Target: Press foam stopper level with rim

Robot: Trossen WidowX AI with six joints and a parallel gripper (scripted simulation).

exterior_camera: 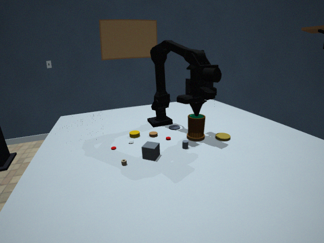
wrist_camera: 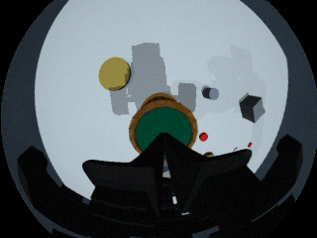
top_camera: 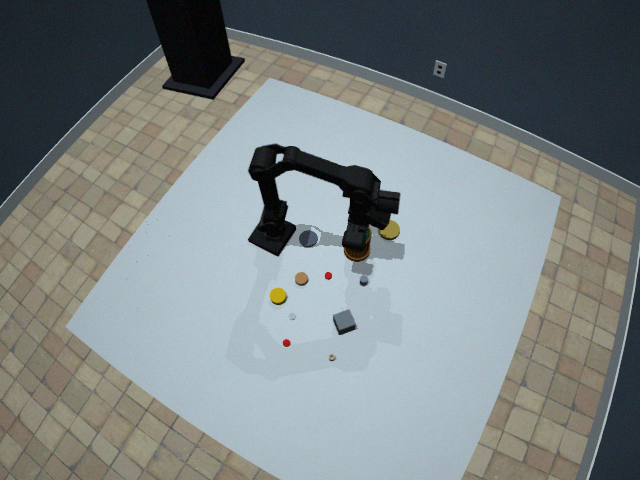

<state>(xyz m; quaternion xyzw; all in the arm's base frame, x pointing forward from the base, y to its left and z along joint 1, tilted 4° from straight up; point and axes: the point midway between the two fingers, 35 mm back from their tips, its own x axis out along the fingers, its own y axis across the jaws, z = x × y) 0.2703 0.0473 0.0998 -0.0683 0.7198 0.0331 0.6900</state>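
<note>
Now: the green foam stopper 5 cm below my hand. Round my hand: small grey cylinder (12 cm below, 10 cm to the right, 6 cm ahead); red button (13 cm below, 12 cm to the right, 5 cm behind); olive disc (13 cm below, 10 cm to the left, 7 cm ahead).
</note>
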